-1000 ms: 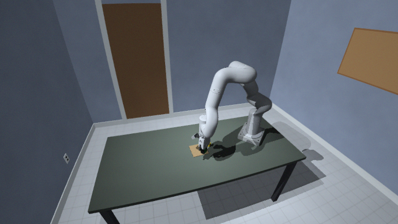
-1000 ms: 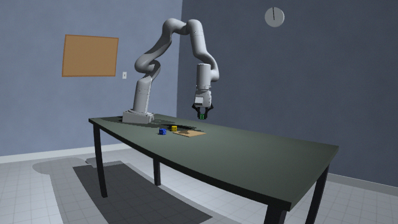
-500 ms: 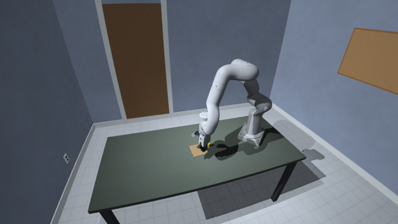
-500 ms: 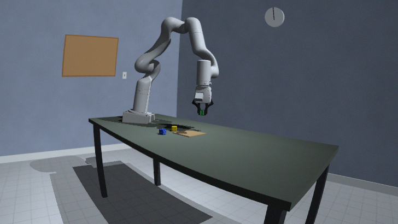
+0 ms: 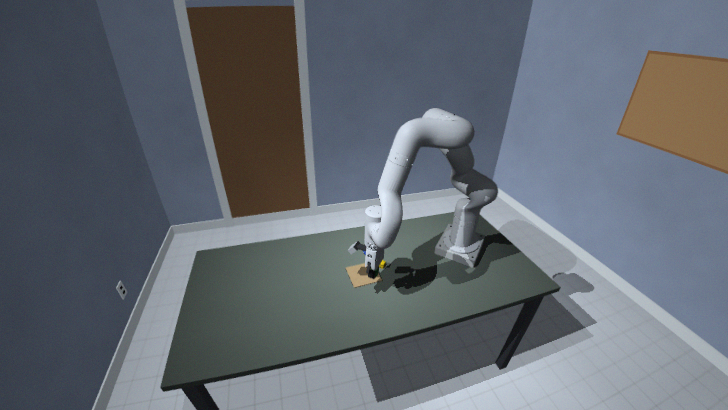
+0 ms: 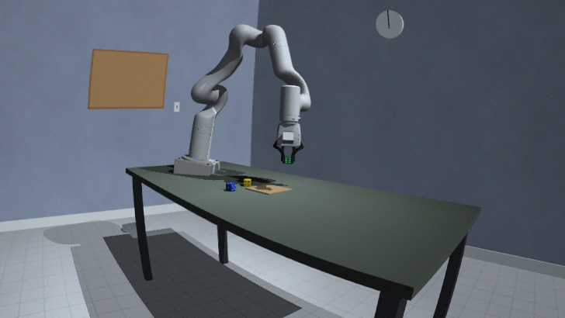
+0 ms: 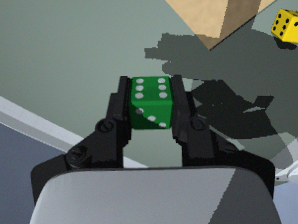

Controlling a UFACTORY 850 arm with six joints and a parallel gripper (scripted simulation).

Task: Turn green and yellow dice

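The tan mat is 120 mm below my hand, 110 mm to the right of it and 10 mm behind it. Also, from my hand: green die 10 mm below; then yellow die 120 mm to the right, 120 mm behind, 110 mm below; then blue die 250 mm to the right, 110 mm below, 100 mm behind.
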